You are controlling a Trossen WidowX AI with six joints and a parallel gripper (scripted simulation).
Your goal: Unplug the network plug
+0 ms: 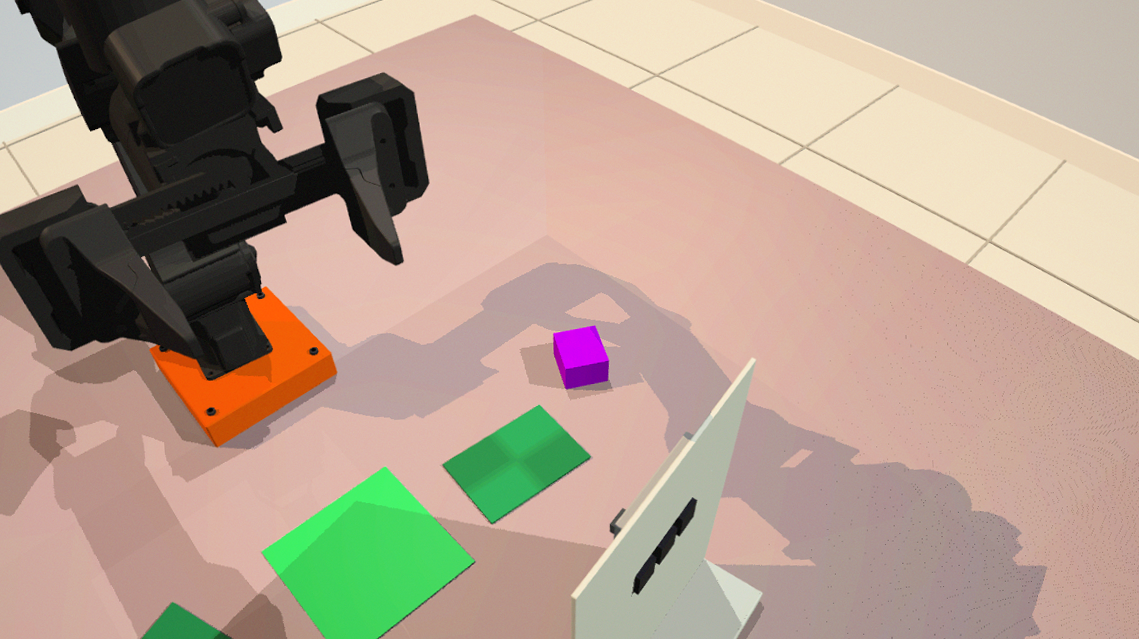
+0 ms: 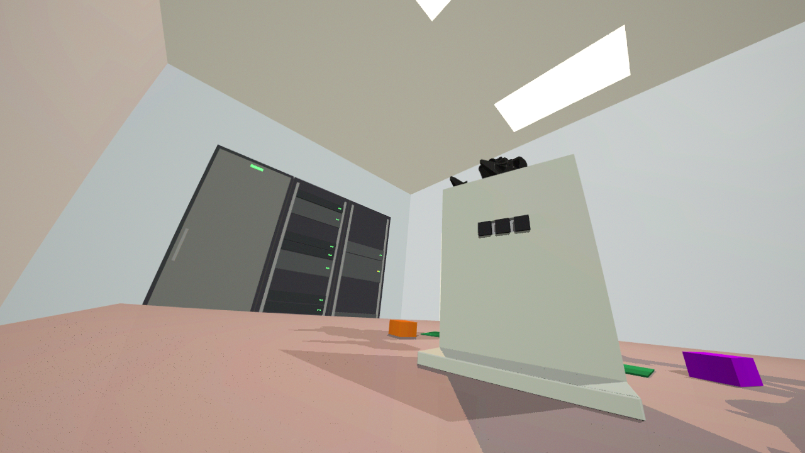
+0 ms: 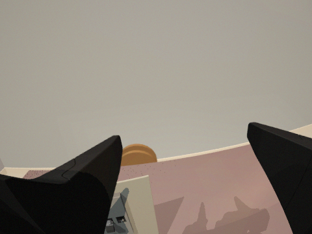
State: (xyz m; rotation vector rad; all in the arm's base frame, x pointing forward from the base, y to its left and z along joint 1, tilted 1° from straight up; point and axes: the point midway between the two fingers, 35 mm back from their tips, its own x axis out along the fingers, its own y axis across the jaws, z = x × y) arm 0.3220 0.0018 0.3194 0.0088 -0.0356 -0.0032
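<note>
My gripper tip is 9 cm short of the upright panel, 13 cm to the right of it and 25 cm above it. Round my gripper tip: bright green marked square (10 cm behind, 35 cm below).
</note>
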